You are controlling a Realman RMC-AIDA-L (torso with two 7-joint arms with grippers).
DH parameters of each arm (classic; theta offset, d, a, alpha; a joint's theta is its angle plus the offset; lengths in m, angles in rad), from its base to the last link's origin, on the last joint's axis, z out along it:
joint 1: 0 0.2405 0 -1.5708
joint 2: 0 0 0 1.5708
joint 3: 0 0.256 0 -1.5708
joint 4: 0 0 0 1.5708
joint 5: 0 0.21 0 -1.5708
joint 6: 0 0 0 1.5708
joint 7: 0 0.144 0 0
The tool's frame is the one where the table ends.
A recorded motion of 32 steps. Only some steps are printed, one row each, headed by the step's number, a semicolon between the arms.
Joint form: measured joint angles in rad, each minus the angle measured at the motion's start. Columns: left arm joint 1, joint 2, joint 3, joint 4, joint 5, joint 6, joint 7; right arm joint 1, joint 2, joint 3, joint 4, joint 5, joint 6, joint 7.
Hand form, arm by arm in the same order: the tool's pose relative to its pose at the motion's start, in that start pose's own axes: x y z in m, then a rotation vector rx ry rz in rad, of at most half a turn. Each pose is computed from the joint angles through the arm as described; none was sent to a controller.
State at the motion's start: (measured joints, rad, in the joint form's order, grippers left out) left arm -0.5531 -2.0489 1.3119 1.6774 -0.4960 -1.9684 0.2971; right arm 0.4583 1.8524 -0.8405 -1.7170 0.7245 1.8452 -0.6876
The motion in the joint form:
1: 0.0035 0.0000 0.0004 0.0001 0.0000 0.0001 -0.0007; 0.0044 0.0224 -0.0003 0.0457 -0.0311 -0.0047 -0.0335
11: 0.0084 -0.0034 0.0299 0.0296 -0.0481 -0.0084 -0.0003; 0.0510 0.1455 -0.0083 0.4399 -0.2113 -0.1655 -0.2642
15: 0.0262 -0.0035 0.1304 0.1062 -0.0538 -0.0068 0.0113; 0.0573 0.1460 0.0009 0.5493 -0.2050 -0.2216 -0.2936
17: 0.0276 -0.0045 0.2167 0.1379 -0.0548 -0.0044 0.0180; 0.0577 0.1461 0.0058 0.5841 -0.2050 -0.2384 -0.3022
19: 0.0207 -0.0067 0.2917 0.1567 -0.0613 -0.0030 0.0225; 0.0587 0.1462 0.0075 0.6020 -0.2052 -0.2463 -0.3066
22: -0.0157 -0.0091 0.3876 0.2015 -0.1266 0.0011 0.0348; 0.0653 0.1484 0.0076 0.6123 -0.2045 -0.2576 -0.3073
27: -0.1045 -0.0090 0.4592 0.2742 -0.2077 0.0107 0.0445; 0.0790 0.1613 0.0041 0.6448 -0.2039 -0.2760 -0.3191
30: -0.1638 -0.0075 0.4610 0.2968 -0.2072 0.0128 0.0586; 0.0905 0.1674 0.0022 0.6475 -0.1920 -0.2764 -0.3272
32: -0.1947 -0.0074 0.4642 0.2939 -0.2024 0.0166 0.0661; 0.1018 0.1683 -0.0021 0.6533 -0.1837 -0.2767 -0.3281
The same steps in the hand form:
1: -0.0010 -0.0003 0.0005 -0.0006 -0.0018 -0.0032; 0.0068 0.0004 0.0123 -0.0242 0.0298 0.0063
11: 0.0007 0.0128 -0.0006 -0.0348 0.0081 0.0507; 0.0519 0.0137 0.1063 -0.1811 0.1913 0.0041
15: 0.0010 0.0322 -0.0012 -0.0078 0.0091 0.1705; 0.0636 0.0147 0.1234 -0.2155 0.1986 0.0326
17: 0.0015 0.0486 0.0023 0.0033 -0.0087 0.2654; 0.0686 0.0150 0.1284 -0.2254 0.2033 0.0454
19: 0.0023 0.0644 0.0060 0.0038 -0.0264 0.3518; 0.0709 0.0155 0.1311 -0.2312 0.2063 0.0506
22: 0.0075 0.0971 0.0037 -0.0349 -0.0133 0.5238; 0.0689 0.0163 0.1337 -0.2316 0.2009 0.0498
27: 0.0192 0.1368 -0.0123 -0.0626 0.0534 0.7391; 0.0672 0.0233 0.1425 -0.2539 0.1985 0.0418
30: 0.0296 0.1472 -0.0233 -0.0335 0.0955 0.8176; 0.0609 0.0276 0.1448 -0.2691 0.1826 0.0266
32: 0.0351 0.1516 -0.0266 -0.0182 0.1074 0.8503; 0.0557 0.0302 0.1463 -0.2795 0.1746 0.0169

